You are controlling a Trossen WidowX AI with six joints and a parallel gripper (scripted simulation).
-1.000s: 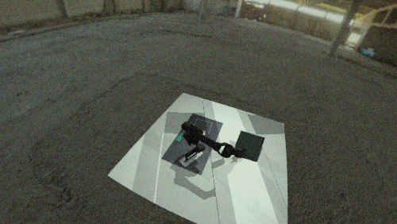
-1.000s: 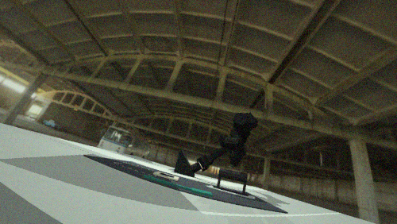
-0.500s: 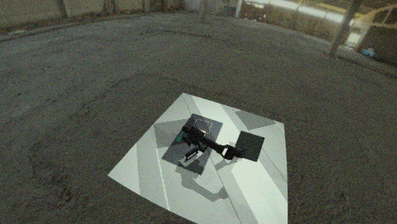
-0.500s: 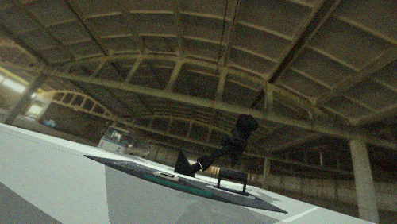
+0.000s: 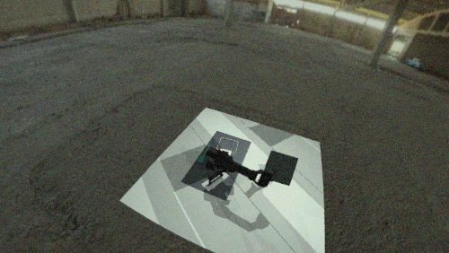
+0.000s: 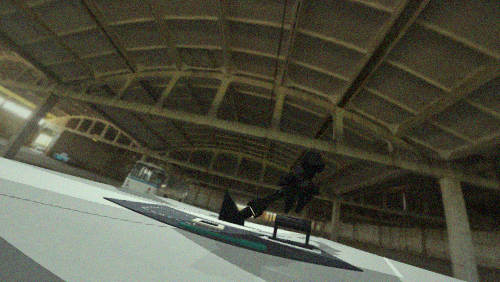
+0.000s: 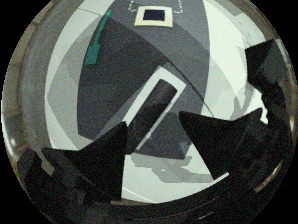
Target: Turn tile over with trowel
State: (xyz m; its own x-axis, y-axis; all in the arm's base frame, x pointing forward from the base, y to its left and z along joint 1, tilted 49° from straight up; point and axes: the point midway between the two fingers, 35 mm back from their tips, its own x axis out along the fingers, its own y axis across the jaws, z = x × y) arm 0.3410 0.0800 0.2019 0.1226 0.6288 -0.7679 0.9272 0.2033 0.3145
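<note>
The small trowel is 6 cm below my gripper tip and 1 cm to the right of it. From my gripper tip the other things lie so: light tile (26 cm to the right, 10 cm below, 5 cm ahead); then dark mat (19 cm to the right, 12 cm below, 6 cm ahead); then teal strip (20 cm ahead, 16 cm to the right, 10 cm below).
</note>
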